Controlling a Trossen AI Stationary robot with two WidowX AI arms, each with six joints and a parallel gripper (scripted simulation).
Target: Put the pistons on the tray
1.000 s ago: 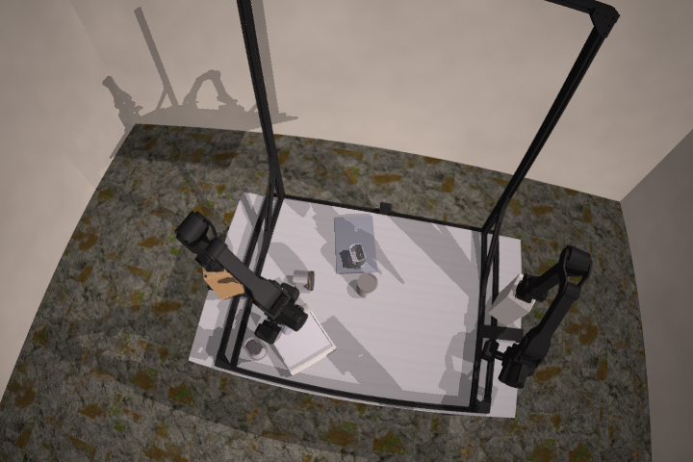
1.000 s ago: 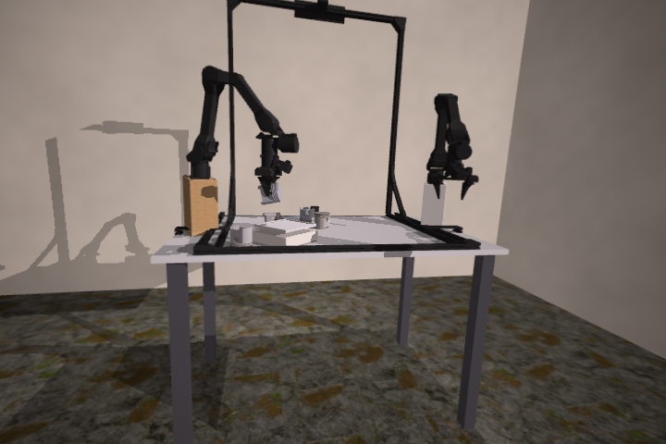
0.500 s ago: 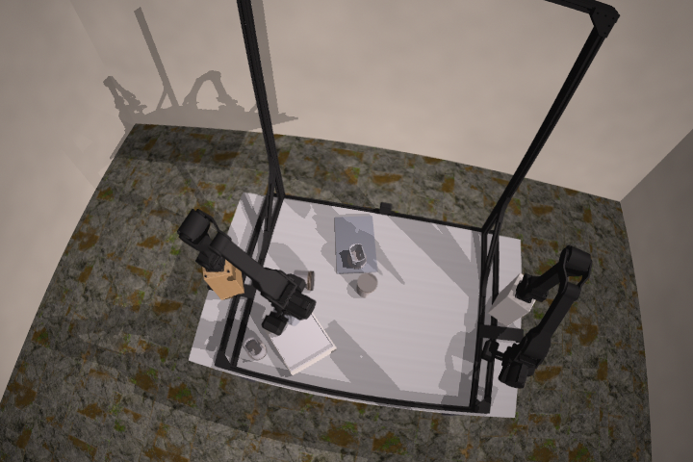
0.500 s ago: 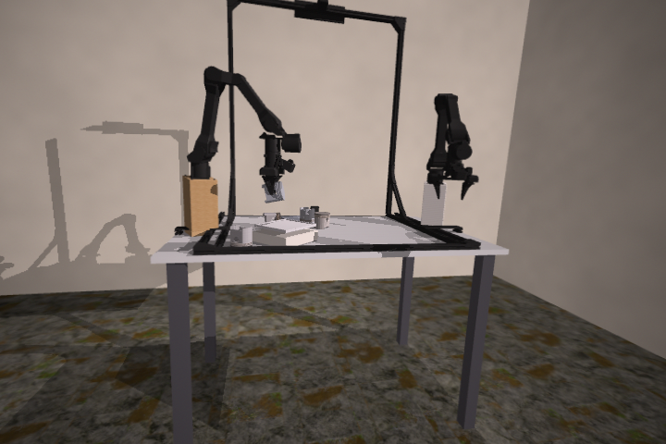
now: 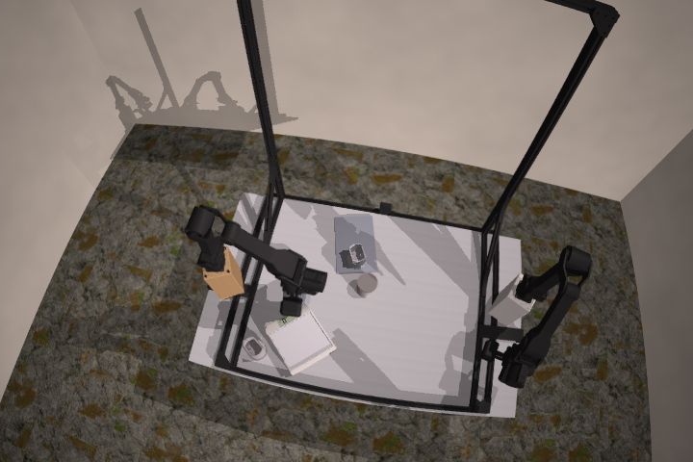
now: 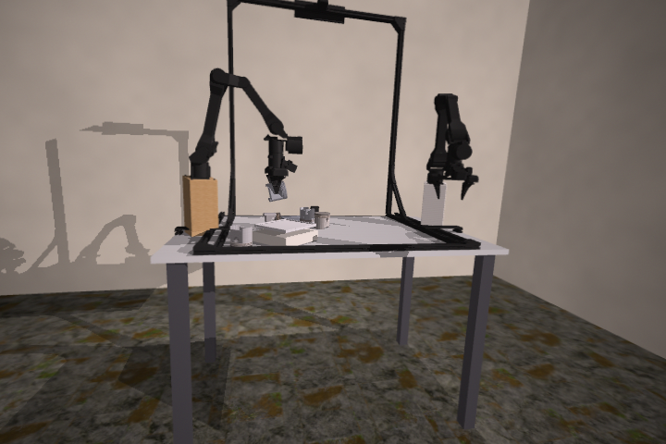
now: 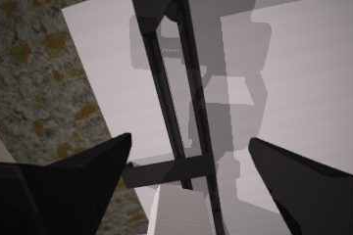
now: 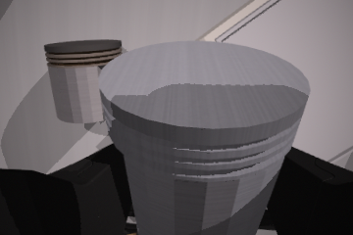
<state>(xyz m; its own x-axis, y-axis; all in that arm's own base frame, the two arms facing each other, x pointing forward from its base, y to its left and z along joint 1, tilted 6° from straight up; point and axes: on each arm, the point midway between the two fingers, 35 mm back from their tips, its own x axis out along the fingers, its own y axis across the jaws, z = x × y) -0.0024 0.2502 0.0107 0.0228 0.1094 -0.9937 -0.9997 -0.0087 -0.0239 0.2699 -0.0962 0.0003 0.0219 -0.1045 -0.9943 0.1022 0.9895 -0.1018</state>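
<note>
My right gripper is now 29 cm past the flat steel tray, 17 cm to the right of it and 20 cm above it.
</note>
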